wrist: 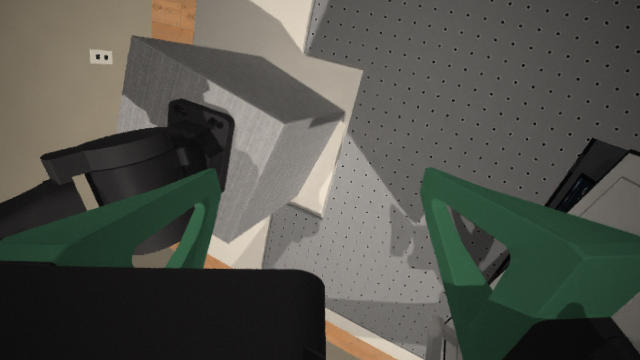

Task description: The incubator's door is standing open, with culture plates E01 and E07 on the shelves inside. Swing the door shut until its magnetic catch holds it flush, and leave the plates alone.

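Observation:
My gripper is open, with its two green fingers wide apart and nothing between them. A pale box with a dark edge strip and a small lit display shows in part at the right edge, behind the right finger. It may be the incubator, but too little of it shows to be sure. I cannot make out its door or the door's angle. Culture plates E01 and E07 do not show in this view.
A grey perforated board lies beyond the fingers. A brushed-metal block carries the black arm base at left. A pale upright piece shows at the bottom, beside the right finger. A wall socket is at upper left.

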